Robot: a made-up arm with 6 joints.
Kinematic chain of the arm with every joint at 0, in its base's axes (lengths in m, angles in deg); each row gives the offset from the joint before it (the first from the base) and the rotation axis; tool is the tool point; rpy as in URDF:
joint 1: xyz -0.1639 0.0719 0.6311 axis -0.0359 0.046 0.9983
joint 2: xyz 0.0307 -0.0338 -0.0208 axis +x
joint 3: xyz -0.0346 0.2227 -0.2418 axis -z
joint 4: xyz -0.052 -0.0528 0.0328 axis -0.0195 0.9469 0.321
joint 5: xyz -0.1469 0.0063 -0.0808 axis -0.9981 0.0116 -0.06
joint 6: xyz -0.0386 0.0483 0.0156 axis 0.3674 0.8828 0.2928
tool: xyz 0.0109 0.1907 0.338 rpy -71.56 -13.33 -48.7
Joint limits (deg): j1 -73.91..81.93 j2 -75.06..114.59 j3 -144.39..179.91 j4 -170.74..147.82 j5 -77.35..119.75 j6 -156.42..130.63
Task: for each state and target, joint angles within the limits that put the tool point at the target. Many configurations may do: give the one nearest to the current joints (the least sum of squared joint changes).
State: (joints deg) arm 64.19 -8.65 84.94 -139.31 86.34 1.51
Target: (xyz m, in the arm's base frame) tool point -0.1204 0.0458 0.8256
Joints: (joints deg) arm 63.81 -3.52 88.64 -159.99 100.72 -6.24
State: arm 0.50 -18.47 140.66 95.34 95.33 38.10
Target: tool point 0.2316 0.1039 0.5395
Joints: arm -10.57 -14.72 158.78 104.54 76.41 29.79
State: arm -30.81 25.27 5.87 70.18 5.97 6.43
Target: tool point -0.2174 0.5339 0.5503
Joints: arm -7.56 -8.01 -8.38 65.34 25.98 14.73
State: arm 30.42 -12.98 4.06 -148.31 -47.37 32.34
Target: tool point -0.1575 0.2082 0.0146
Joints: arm 13.71 -14.93 15.15 -170.74 -41.62 11.02
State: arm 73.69 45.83 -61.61 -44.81 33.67 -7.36
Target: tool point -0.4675 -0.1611 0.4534
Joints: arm 52.19 41.93 -94.66 -44.32 21.80 -12.92
